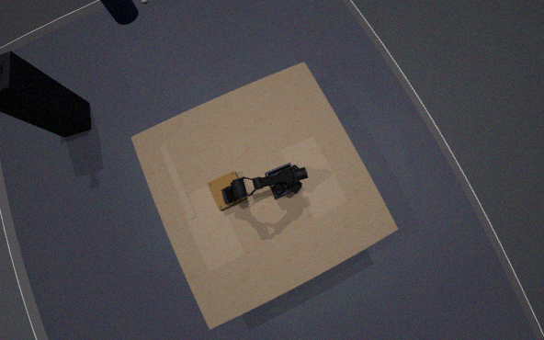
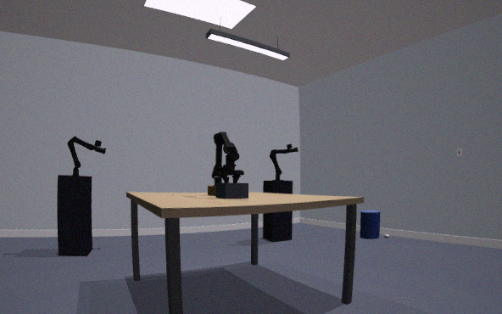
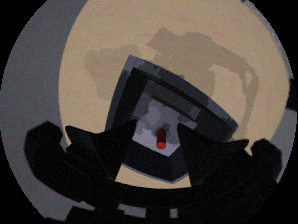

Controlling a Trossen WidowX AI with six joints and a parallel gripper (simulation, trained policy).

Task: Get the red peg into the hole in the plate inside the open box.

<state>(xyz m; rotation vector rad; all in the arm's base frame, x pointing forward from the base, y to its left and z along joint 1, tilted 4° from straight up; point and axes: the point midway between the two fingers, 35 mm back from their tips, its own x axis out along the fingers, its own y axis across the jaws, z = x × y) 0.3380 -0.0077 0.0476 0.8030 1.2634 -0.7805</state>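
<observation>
Right now the red peg is 2 cm to the left of my gripper tip, 2 cm below it and 2 cm behind it. The rest, counted from my gripper tip: box 5 cm below, 2 cm to the left, 2 cm behind; grey bottom plate 3 cm below, 2 cm to the left, 2 cm behind.
</observation>
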